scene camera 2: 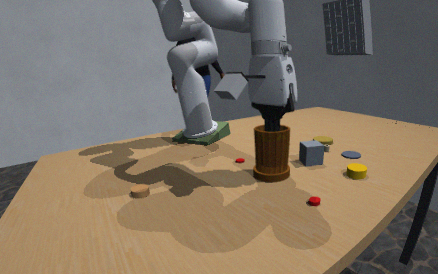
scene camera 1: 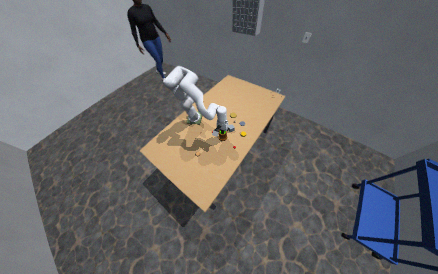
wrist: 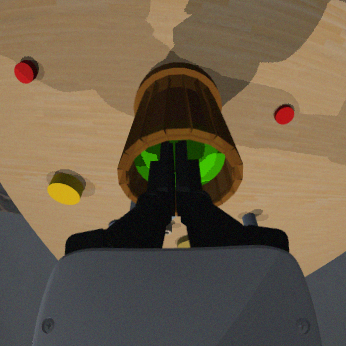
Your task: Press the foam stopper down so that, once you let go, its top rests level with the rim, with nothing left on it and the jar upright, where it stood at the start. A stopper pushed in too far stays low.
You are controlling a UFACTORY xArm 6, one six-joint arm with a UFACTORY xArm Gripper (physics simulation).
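Note:
The brown slatted jar [scene camera 1: 223,137] [scene camera 2: 272,154] [wrist: 175,107] stands upright on the table. The bright green top of the foam stopper [wrist: 212,167] shows inside the jar, below the rim, in the wrist view; the jar wall hides the stopper in scene camera 2. My gripper [scene camera 2: 272,128] [wrist: 174,156] is shut and empty. Its fingertips reach down into the jar's mouth, over the stopper's top, and appear to be at its surface. The exact contact is hidden.
A blue-grey cube [scene camera 2: 311,153] stands close beside the jar. Yellow discs [scene camera 2: 356,171] [scene camera 2: 323,140], a blue disc [scene camera 2: 351,155], red discs [scene camera 2: 314,201] [scene camera 2: 240,160] and a tan disc [scene camera 2: 140,190] lie around on the table [scene camera 2: 60,225]. A blue cart [scene camera 1: 377,212] stands on the floor.

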